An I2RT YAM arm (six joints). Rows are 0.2 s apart.
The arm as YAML. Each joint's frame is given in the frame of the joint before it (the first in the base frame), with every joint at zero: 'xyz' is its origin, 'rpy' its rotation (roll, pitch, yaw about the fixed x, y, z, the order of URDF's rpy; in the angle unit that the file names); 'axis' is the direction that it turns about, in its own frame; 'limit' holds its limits. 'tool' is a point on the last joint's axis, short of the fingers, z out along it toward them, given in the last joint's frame.
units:
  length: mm
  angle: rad
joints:
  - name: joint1
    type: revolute
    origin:
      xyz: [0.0, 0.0, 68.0]
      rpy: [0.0, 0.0, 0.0]
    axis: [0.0, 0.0, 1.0]
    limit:
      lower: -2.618
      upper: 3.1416
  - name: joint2
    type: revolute
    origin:
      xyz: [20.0, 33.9, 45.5]
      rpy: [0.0, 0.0, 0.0]
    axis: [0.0, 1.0, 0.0]
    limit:
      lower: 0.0
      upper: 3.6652
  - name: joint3
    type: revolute
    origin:
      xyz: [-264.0, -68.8, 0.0]
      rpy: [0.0, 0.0, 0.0]
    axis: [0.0, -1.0, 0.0]
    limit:
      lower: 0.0
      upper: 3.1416
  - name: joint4
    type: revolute
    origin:
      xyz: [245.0, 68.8, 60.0]
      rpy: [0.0, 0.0, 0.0]
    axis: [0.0, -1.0, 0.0]
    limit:
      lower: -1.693
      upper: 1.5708
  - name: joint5
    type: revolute
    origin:
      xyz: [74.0, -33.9, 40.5]
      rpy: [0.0, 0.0, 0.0]
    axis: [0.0, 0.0, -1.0]
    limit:
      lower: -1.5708
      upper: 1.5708
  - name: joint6
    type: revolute
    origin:
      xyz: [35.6, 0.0, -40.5]
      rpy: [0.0, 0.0, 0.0]
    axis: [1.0, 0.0, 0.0]
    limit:
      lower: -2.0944
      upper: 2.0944
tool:
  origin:
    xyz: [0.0, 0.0, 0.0]
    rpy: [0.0, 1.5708, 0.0]
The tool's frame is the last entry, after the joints.
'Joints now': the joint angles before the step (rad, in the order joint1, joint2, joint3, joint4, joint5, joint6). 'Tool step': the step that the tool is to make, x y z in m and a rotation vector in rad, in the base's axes. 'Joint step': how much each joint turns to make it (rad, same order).
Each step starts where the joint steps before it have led.
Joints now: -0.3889, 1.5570, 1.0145, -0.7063, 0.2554, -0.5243
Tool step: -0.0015, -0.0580, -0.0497, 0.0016, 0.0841, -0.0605
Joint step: -0.1714, 0.1905, 0.0001, 0.1454, 0.0027, -0.1207
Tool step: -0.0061, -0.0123, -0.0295, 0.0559, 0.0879, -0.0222
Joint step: -0.0430, 0.0982, -0.0001, -0.0004, -0.0031, -0.0213
